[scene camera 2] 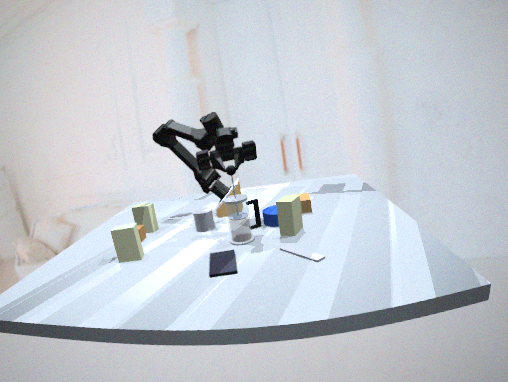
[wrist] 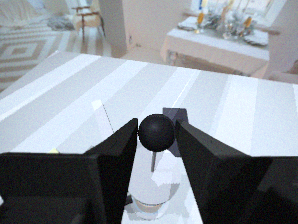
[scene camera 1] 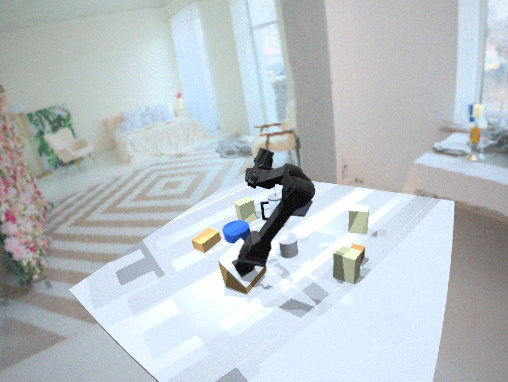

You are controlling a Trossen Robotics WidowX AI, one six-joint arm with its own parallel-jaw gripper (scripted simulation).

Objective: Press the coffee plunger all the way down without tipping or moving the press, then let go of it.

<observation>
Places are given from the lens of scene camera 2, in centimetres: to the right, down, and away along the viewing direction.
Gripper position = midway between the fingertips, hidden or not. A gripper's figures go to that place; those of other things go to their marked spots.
my gripper (scene camera 2: 231, 169): -7, -6, 97
coffee press (scene camera 2: 237, 211): -5, 6, 98
</observation>
